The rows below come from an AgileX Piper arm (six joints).
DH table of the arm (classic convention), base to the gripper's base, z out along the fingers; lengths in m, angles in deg. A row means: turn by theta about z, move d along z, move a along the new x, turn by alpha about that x. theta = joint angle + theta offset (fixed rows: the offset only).
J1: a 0, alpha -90, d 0.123, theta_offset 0
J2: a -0.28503, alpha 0, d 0, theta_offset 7.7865
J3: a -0.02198, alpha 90, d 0, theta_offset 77.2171
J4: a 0, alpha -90, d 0.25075, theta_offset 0
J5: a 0, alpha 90, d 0, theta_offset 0
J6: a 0, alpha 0, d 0.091, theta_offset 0
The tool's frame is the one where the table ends.
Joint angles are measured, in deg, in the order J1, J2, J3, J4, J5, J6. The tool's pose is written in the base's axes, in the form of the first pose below.
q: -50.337, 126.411, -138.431, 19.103, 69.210, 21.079
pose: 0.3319 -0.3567 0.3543 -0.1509 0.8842 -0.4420 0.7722 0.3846 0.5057
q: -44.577, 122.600, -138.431, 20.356, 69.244, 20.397
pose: 0.3554 -0.3086 0.3867 -0.2249 0.8426 -0.4894 0.6917 0.4918 0.5288
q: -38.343, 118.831, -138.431, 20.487, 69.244, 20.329
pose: 0.3725 -0.2567 0.4171 -0.2893 0.7921 -0.5375 0.6051 0.5864 0.5385
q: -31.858, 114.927, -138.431, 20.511, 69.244, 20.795
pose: 0.3812 -0.2018 0.4471 -0.3404 0.7397 -0.5805 0.5062 0.6644 0.5498
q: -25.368, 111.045, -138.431, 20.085, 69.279, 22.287
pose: 0.3807 -0.1481 0.4753 -0.3738 0.6959 -0.6132 0.4085 0.7171 0.5647
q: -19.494, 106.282, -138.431, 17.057, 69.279, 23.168
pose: 0.3643 -0.1025 0.5068 -0.3774 0.6338 -0.6751 0.3269 0.7733 0.5432
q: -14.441, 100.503, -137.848, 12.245, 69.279, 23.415
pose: 0.3336 -0.0673 0.5390 -0.3484 0.5618 -0.7503 0.2657 0.8268 0.4958
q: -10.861, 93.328, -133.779, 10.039, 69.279, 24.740
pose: 0.2950 -0.0415 0.5609 -0.3267 0.5393 -0.7761 0.2205 0.8420 0.4923
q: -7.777, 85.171, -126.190, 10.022, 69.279, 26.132
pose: 0.2553 -0.0199 0.5683 -0.3433 0.5404 -0.7682 0.1786 0.8405 0.5115
